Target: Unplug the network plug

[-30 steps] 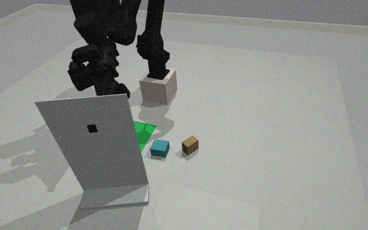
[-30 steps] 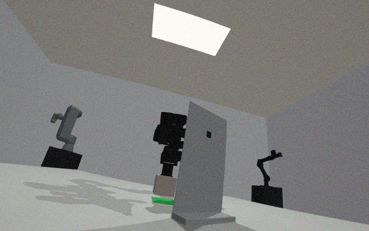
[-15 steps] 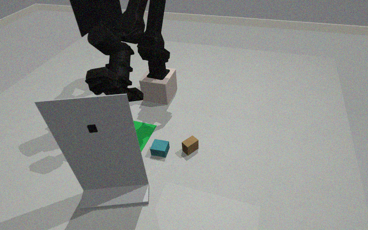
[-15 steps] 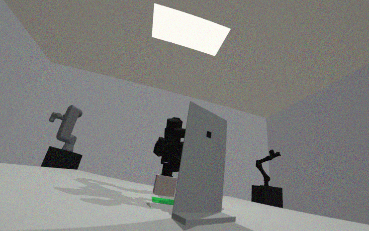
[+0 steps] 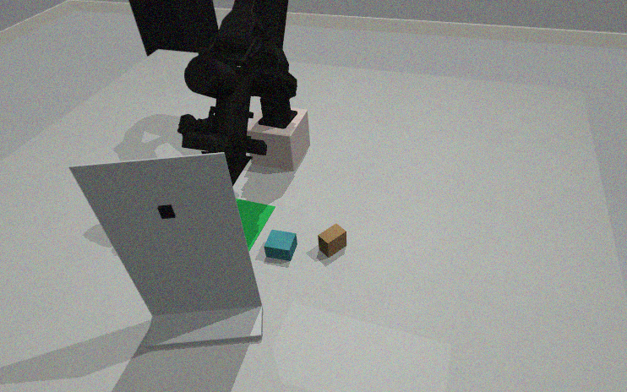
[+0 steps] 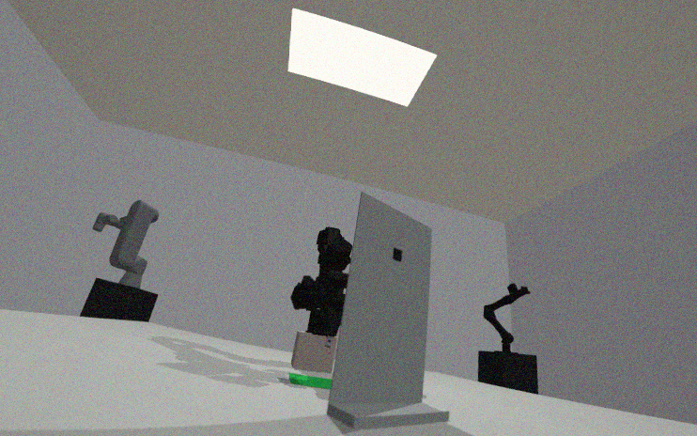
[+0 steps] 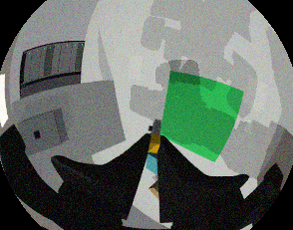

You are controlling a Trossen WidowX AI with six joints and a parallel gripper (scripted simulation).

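Right now my gripper tip is 90 mm above the green marked square, 20 mm past it and 10 mm to the left of it. From my gripper tip the other things lie so: network plug right at my gripper tip; then teal block 110 mm to the left, 70 mm below, 20 mm ahead; then grey upright panel 180 mm ahead, 70 mm to the left, 50 mm above.
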